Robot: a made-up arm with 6 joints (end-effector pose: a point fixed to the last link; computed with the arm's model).
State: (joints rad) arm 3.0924 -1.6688 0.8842 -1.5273 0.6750 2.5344
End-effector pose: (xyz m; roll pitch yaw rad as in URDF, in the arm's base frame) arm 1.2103 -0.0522 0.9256 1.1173 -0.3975 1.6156
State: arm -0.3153 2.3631 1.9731 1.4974 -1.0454 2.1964
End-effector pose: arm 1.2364 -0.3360 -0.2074 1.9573 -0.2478 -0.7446
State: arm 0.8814 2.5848 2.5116 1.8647 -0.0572 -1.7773
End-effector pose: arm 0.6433 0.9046 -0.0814 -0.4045 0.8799 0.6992
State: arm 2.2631 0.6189 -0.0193 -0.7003 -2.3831 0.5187
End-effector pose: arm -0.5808 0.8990 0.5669 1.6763 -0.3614 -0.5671
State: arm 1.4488 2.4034 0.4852 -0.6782 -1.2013 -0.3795
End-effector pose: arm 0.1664 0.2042 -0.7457 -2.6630 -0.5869 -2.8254
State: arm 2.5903 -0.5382 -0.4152 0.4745 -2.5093 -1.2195
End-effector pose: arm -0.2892 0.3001 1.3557 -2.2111 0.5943 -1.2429
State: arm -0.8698 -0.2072 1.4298 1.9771 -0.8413 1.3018
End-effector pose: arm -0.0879 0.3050 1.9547 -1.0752 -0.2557 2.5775
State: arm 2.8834 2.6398 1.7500 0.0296 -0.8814 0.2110
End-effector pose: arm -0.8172 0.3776 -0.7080 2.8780 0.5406 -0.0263
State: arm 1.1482 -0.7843 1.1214 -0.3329 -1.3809 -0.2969
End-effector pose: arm -0.1595 -0.7321 1.7299 -0.0891 0.3177 1.6438
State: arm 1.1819 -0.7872 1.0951 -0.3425 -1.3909 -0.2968
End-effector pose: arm -0.1287 -0.7219 1.7346 -0.0782 0.3495 1.6890
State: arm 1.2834 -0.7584 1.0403 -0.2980 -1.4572 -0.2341
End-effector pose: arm -0.0353 -0.6667 1.7670 -0.0763 0.4910 1.7182
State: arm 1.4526 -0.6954 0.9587 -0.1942 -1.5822 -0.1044
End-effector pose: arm 0.0919 -0.5393 1.8203 -0.1365 0.7576 1.7178
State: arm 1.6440 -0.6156 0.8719 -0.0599 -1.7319 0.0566
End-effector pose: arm 0.1784 -0.3592 1.8697 -0.3747 1.0709 1.5964
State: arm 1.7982 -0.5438 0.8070 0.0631 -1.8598 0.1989
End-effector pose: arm 0.1962 -0.1982 1.8993 -0.9891 1.2721 1.1095
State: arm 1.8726 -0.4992 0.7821 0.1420 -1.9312 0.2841
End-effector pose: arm 0.1845 -0.1146 1.9129 -1.5873 1.2839 0.5782
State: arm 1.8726 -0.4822 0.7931 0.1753 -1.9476 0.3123
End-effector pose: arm 0.1788 -0.1040 1.9200 -1.6962 1.2612 0.4587
